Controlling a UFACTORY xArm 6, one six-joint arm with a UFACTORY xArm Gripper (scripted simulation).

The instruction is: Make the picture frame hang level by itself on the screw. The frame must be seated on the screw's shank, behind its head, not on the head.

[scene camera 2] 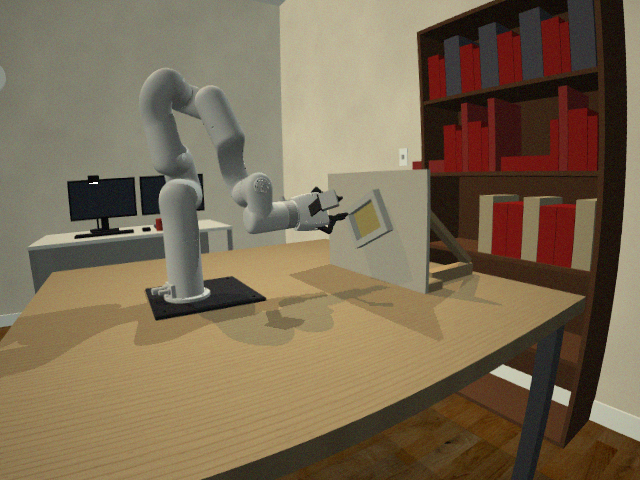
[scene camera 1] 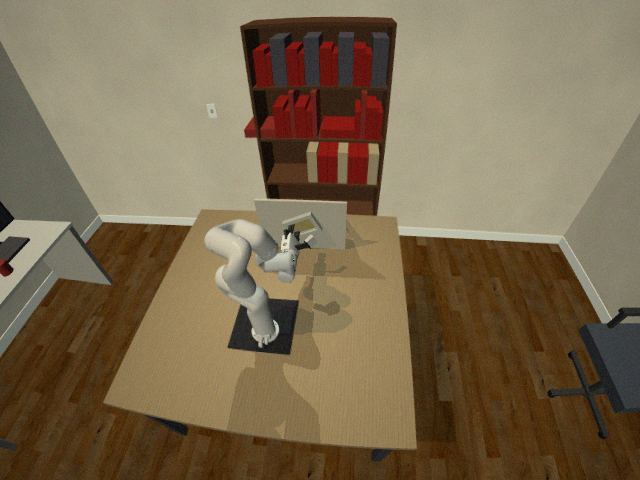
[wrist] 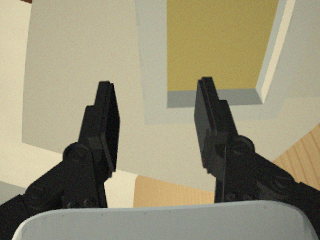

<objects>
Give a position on a picture frame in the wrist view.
252,59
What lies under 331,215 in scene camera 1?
A wall panel.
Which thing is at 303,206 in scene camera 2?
My gripper.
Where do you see a wall panel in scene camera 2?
At 401,257
</objects>
